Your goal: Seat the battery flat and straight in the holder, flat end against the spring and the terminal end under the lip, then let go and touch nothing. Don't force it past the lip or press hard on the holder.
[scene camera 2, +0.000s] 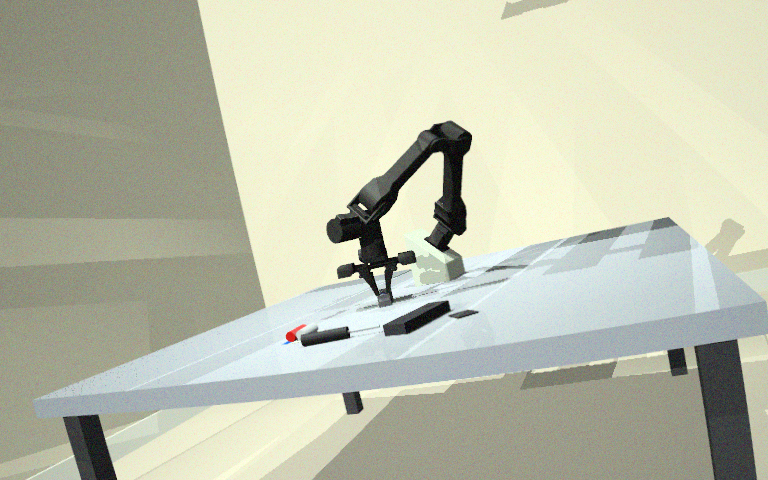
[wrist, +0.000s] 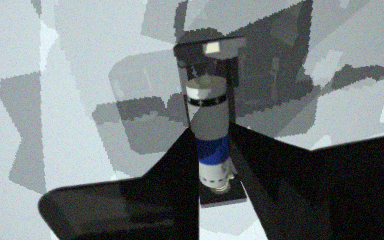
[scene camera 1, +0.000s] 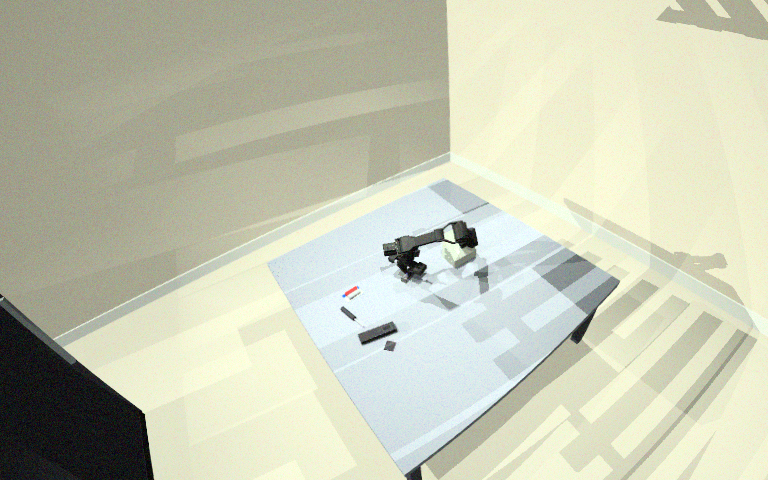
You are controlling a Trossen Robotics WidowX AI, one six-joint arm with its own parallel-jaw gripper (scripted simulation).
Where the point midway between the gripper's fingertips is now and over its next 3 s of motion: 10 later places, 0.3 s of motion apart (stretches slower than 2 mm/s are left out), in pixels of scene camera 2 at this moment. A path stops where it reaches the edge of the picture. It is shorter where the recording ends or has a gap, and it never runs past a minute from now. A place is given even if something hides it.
My gripper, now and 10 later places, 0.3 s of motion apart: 384, 299; 384, 300; 385, 300; 385, 300; 385, 300; 385, 299; 386, 298; 385, 292; 380, 275; 377, 265; 377, 264
